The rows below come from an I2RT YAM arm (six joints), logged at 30 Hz.
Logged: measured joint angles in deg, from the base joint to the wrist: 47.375, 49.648, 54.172, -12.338, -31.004, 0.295; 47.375, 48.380, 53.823, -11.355, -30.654, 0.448; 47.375, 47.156, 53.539, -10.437, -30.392, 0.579; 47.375, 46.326, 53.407, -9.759, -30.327, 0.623; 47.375, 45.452, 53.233, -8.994, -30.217, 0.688; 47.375, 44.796, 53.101, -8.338, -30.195, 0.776; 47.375, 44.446, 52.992, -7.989, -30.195, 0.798; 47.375, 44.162, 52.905, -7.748, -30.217, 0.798; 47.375, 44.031, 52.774, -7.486, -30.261, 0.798; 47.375, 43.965, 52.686, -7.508, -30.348, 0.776; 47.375, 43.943, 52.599, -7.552, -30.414, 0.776; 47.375, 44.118, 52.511, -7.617, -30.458, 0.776; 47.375, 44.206, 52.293, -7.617, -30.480, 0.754; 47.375, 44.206, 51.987, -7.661, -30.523, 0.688; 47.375, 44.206, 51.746, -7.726, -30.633, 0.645; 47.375, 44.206, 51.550, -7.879, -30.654, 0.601; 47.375, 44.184, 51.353, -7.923, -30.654, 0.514; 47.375, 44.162, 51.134, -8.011, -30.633, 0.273; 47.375, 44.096, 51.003, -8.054, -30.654, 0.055; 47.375, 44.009, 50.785, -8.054, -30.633, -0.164; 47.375, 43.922, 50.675, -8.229, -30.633, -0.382; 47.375, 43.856, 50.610, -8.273, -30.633, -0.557
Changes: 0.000, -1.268, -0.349, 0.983, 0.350, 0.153; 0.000, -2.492, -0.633, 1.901, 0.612, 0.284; 0.000, -3.322, -0.765, 2.579, 0.677, 0.328; 0.000, -4.196, -0.939, 3.344, 0.787, 0.393; 0.000, -4.852, -1.071, 4.000, 0.809, 0.481; 0.000, -5.202, -1.180, 4.349, 0.809, 0.503; 0.000, -5.486, -1.267, 4.590, 0.787, 0.503; 0.000, -5.617, -1.398, 4.852, 0.743, 0.503; 0.000, -5.683, -1.486, 4.830, 0.656, 0.481; 0.000, -5.705, -1.573, 4.786, 0.590, 0.481; 0.000, -5.530, -1.661, 4.721, 0.546, 0.481; 0.000, -5.442, -1.879, 4.721, 0.524, 0.459; 0.000, -5.442, -2.185, 4.677, 0.481, 0.393; 0.000, -5.442, -2.426, 4.612, 0.371, 0.350; 0.000, -5.442, -2.622, 4.459, 0.350, 0.306; 0.000, -5.464, -2.819, 4.415, 0.350, 0.219; 0.000, -5.486, -3.038, 4.327, 0.371, -0.022; 0.000, -5.552, -3.169, 4.284, 0.350, -0.240; 0.000, -5.639, -3.387, 4.284, 0.371, -0.459; 0.000, -5.726, -3.497, 4.109, 0.371, -0.677; 0.000, -5.792, -3.562, 4.065, 0.371, -0.852
